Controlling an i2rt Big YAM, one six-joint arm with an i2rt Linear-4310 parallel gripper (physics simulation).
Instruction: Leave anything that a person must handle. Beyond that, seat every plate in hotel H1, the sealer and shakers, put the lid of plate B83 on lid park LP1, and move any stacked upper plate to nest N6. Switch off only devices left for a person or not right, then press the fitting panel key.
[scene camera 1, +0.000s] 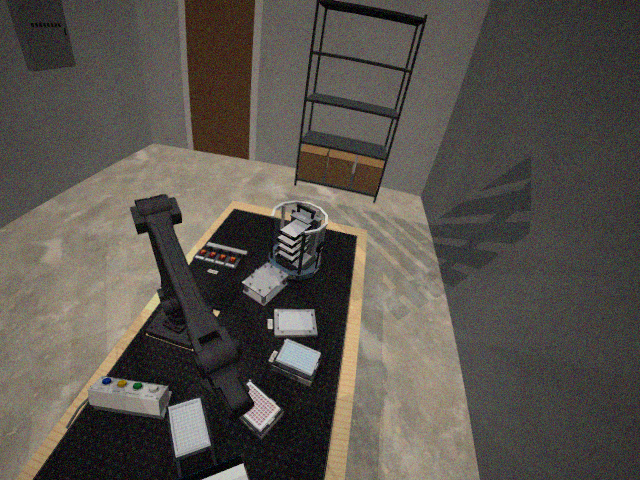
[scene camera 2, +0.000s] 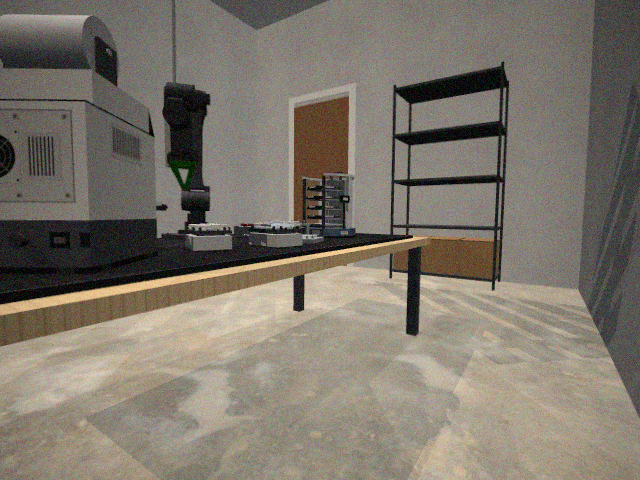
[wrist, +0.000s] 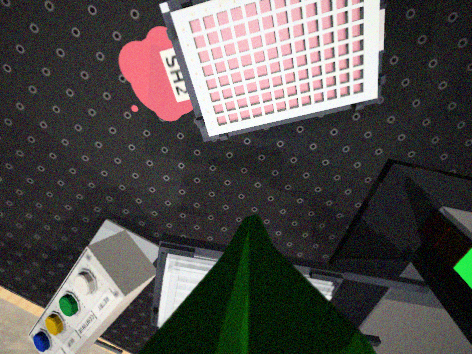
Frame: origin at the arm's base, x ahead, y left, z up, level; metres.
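Seen in the pictures: gripper, fingertip midpoint: (scene camera 2: 184, 189) (wrist: 254, 225); arm's base, origin of the base link: (scene camera 1: 181, 318).
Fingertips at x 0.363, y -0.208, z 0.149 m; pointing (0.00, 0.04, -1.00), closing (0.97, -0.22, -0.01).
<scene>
Offsets run from my fingertips to a thing's top centre. "pt": to the spot under its first point.
My gripper (wrist: 254, 225) (scene camera 2: 182, 175) has green fingers, is shut and holds nothing. It hangs over the black bench between two plates. A white plate with pink wells @[0.047 m ahead, 0.042 m left, 0.098 m down] (wrist: 278, 60) (scene camera 1: 261, 410) sits on the shaker labelled SH2 @[pt 0.039 m back, 0.068 m left, 0.165 m down] (wrist: 175, 76). A pink spill @[pt 0.064 m back, 0.086 m left, 0.167 m down] (wrist: 142, 72) lies on the bench beside that label. A white plate @[0.067 m back, 0.100 m right, 0.033 m down] (wrist: 179, 276) (scene camera 1: 189, 426) lies in a dark nest just under my fingers. The key panel @[0.304 m back, 0.105 m right, 0.083 m down] (wrist: 114, 263) (scene camera 1: 129, 395) has blue, yellow, green and white keys. The sealer @[0.124 m ahead, 0.281 m right, 0.289 m up] (wrist: 419, 236) (scene camera 2: 67, 154) shows a green light @[pt 0.094 m ahead, 0.132 m right, 0.038 m down] (wrist: 463, 266). The plate hotel (scene camera 1: 297, 242) (scene camera 2: 333, 204) stands at the far end.
A bluish plate @[0.102 m ahead, 0.245 m left, 0.089 m down] (scene camera 1: 298, 357), a grey lidded plate @[0.026 m ahead, 0.402 m left, 0.142 m down] (scene camera 1: 294, 321) and a grey device @[0.164 m back, 0.515 m left, 0.091 m down] (scene camera 1: 264, 281) lie along the bench middle. A switch bank with red buttons @[pt 0.411 m back, 0.532 m left, 0.115 m down] (scene camera 1: 219, 256) sits near the arm base. A black shelf rack (scene camera 1: 408, 67) (scene camera 2: 501, 154) stands by the wall.
</scene>
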